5 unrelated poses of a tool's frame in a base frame.
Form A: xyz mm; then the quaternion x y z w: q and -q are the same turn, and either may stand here.
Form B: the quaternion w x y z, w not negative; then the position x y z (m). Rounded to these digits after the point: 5 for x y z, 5 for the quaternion.
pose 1, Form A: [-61.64 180.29 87.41 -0.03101 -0.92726 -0.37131 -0.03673]
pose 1, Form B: [0.03673 0.03101 0.92726 0.37131 -0.06164 0.18029 0.08741]
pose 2, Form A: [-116.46 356.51 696.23 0.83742 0.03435 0.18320 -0.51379]
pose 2, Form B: [0.51379 -0.83742 -0.03435 -0.18320 -0.11646 0.35651 0.69623]
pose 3, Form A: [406.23 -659.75 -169.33 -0.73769 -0.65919 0.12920 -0.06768]
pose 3, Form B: [0.06768 0.73769 0.65919 -0.12920 0.40623 -0.65975 -0.16933]
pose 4, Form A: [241.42 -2.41 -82.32 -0.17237 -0.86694 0.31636 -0.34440]
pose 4, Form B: [0.34440 0.17237 0.86694 -0.31636 0.24142 -0.00241 -0.08232]
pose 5, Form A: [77.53 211.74 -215.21 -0.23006 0.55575 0.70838 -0.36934]
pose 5, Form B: [0.36934 0.23006 -0.55575 -0.70838 0.07753 0.21174 -0.21521]
